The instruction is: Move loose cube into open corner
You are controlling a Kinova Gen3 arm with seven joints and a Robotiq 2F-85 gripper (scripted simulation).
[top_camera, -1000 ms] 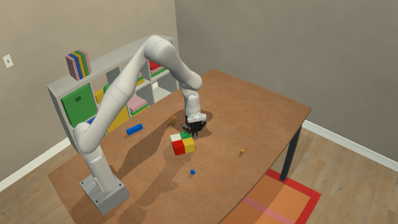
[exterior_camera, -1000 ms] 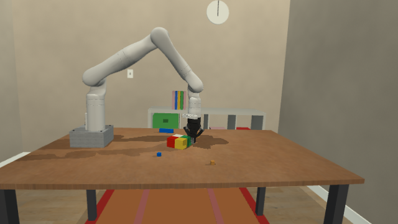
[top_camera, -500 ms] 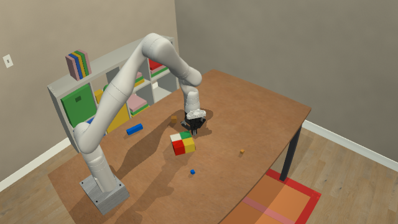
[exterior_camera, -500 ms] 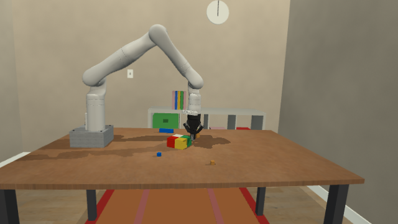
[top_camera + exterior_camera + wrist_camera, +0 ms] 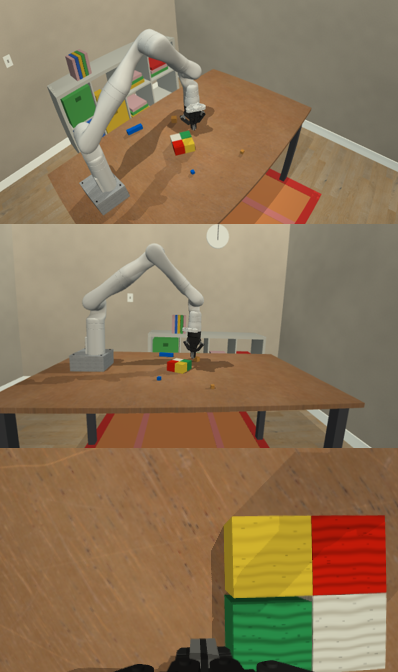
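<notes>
Now: hand 4 cm past the green cube, 2 cm to the right of it and 7 cm above it. From my hand the other things lie so: red cube 11 cm behind, 1 cm to the right, 7 cm below; white cube 9 cm behind, 4 cm to the left, 7 cm below; yellow cube 7 cm behind, 3 cm to the right, 7 cm below.
</notes>
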